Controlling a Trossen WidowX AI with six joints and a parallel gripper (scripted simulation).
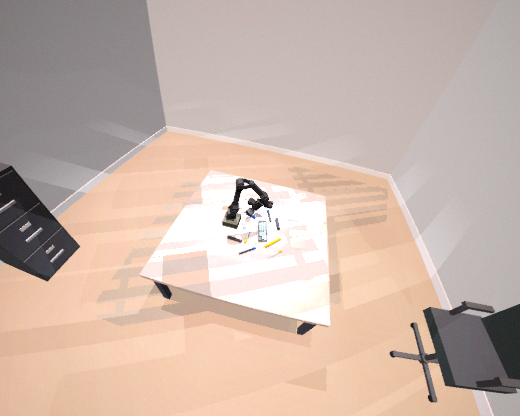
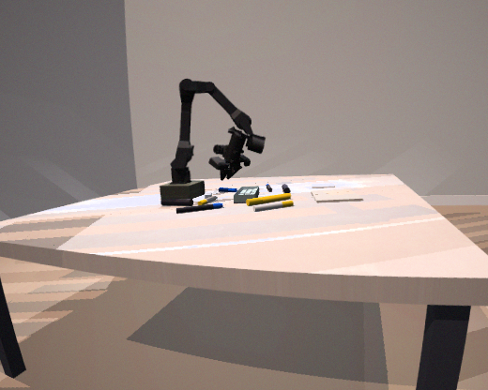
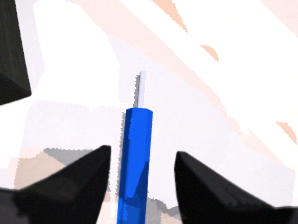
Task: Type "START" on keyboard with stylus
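The blue stylus is 4 cm below my gripper tip and 2 cm behind it. Also, from my gripper tip: white paper sheet (44 cm ahead, 16 cm to the right, 5 cm below).
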